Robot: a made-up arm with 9 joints. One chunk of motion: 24 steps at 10 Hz.
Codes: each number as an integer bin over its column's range. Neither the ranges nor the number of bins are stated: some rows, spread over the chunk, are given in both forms.
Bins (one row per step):
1: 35 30 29 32 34 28
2: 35 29 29 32 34 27
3: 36 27 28 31 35 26
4: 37 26 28 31 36 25
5: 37 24 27 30 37 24
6: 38 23 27 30 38 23
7: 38 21 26 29 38 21
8: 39 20 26 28 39 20
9: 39 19 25 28 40 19
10: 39 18 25 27 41 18
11: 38 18 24 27 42 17
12: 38 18 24 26 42 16
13: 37 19 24 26 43 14
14: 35 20 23 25 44 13
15: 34 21 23 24 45 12
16: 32 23 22 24 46 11
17: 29 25 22 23 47 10
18: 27 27 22 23 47 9
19: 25 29 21 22 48 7
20: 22 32 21 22 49 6
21: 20 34 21 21 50 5
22: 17 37 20 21 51 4
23: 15 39 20 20 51 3
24: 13 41 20 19 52 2
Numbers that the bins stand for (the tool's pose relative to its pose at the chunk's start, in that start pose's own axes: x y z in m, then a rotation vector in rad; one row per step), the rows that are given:
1: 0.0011 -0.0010 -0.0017 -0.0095 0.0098 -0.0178
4: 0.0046 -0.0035 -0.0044 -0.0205 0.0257 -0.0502
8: 0.0081 -0.0073 -0.0098 -0.0533 0.0495 -0.1041
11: 0.0063 -0.0086 -0.0152 -0.0643 0.0733 -0.1365
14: 0.0011 -0.0073 -0.0179 -0.0862 0.0892 -0.1797
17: -0.0094 -0.0041 -0.0206 -0.1081 0.1130 -0.2121
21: -0.0251 0.0016 -0.0233 -0.1300 0.1368 -0.2660
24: -0.0373 0.0060 -0.0260 -0.1519 0.1527 -0.2984
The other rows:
2: 0.0011 -0.0016 -0.0017 -0.0095 0.0098 -0.0286
3: 0.0029 -0.0029 -0.0044 -0.0205 0.0178 -0.0394
5: 0.0046 -0.0048 -0.0071 -0.0314 0.0337 -0.0610
6: 0.0063 -0.0054 -0.0071 -0.0314 0.0416 -0.0717
7: 0.0063 -0.0067 -0.0098 -0.0424 0.0416 -0.0933
9: 0.0081 -0.0079 -0.0125 -0.0533 0.0575 -0.1149
10: 0.0081 -0.0086 -0.0125 -0.0643 0.0654 -0.1257
12: 0.0063 -0.0086 -0.0152 -0.0752 0.0733 -0.1473
13: 0.0046 -0.0079 -0.0152 -0.0752 0.0813 -0.1689
15: -0.0006 -0.0067 -0.0179 -0.0971 0.0971 -0.1905
16: -0.0041 -0.0054 -0.0206 -0.0971 0.1051 -0.2013
18: -0.0129 -0.0029 -0.0206 -0.1081 0.1130 -0.2229
19: -0.0163 -0.0016 -0.0233 -0.1190 0.1210 -0.2444
20: -0.0216 0.0003 -0.0233 -0.1190 0.1289 -0.2552
22: -0.0303 0.0035 -0.0260 -0.1300 0.1448 -0.2768
23: -0.0338 0.0048 -0.0260 -0.1410 0.1448 -0.2876

